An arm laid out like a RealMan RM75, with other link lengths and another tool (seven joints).
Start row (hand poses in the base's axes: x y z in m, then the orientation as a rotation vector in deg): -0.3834, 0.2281, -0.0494, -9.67, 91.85, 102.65
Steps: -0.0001, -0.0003, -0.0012, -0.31, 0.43, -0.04; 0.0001, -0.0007, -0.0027, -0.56, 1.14, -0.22; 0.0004, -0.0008, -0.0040, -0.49, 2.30, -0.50; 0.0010, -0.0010, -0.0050, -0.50, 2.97, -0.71; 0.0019, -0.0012, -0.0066, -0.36, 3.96, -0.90; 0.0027, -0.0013, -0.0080, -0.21, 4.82, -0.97; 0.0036, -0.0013, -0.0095, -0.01, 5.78, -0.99; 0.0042, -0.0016, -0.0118, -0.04, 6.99, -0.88; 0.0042, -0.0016, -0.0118, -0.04, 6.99, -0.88; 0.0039, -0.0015, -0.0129, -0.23, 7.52, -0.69
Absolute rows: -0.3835, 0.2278, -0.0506, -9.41, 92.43, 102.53; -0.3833, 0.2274, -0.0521, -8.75, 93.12, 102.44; -0.3830, 0.2273, -0.0534, -7.47, 93.81, 102.68; -0.3824, 0.2271, -0.0544, -6.71, 94.25, 102.74; -0.3815, 0.2269, -0.0560, -5.61, 94.76, 103.03; -0.3807, 0.2268, -0.0574, -4.71, 95.20, 103.37; -0.3798, 0.2268, -0.0589, -3.74, 95.67, 103.82; -0.3792, 0.2265, -0.0612, -2.75, 96.55, 104.27; -0.3792, 0.2265, -0.0612, -2.75, 96.55, 104.27; -0.3795, 0.2266, -0.0623, -2.52, 97.13, 104.44
